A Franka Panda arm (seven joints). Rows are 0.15 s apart.
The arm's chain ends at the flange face. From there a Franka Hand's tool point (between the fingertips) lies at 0.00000 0.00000 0.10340 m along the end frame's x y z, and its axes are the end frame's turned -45 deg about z.
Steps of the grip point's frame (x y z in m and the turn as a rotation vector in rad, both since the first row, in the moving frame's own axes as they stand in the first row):
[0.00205 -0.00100 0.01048 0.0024 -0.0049 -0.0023]
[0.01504 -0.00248 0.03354 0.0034 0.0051 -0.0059]
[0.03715 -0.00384 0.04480 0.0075 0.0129 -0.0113]
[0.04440 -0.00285 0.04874 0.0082 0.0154 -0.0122]
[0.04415 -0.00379 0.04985 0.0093 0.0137 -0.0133]
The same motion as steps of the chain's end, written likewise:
[0.00128 -0.00234 0.01048 -0.0018 -0.0052 -0.0023]
[0.00876 -0.01177 0.03354 0.0060 0.0012 -0.0059]
[0.02317 -0.02749 0.04481 0.0144 0.0038 -0.0113]
[0.02886 -0.03168 0.04876 0.0167 0.0051 -0.0122]
[0.02823 -0.03222 0.04986 0.0163 0.0031 -0.0133]

